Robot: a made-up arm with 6 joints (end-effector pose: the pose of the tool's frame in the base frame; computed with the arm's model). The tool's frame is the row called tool. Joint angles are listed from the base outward.
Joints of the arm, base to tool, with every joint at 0 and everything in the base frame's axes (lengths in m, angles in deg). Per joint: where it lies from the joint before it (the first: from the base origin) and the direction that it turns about. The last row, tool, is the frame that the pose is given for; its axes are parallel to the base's.
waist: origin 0 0 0.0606 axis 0 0 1
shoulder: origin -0.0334 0.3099 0.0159 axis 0 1 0
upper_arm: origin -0.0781 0.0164 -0.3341 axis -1 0 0
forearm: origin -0.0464 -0.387 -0.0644 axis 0 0 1
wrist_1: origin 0.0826 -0.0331 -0.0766 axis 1 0 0
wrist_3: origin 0.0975 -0.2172 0.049 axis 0 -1 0
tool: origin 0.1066 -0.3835 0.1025
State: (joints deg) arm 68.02 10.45 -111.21 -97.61 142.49 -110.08
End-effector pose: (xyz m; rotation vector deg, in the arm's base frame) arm -0.8578 0.5056 -0.7898 175.78 23.49 -11.53
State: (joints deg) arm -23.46 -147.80 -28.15 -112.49 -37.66 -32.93
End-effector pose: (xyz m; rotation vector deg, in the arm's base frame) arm 0.5477 -0.5208 -0.0108 82.88 -46.86 -23.21
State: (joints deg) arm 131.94 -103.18 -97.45 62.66 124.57 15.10
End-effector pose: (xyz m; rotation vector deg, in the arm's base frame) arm -1.0039 -0.4783 0.0024 24.88 -40.31 -39.19
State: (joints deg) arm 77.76 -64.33 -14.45 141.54 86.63 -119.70
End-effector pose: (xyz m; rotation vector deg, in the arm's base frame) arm -0.0634 0.8795 -0.6901 155.52 4.03 -21.00
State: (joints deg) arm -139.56 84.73 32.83 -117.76 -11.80 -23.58
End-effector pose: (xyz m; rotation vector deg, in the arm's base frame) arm 0.1515 0.0733 0.8724 -10.14 -94.05 84.81
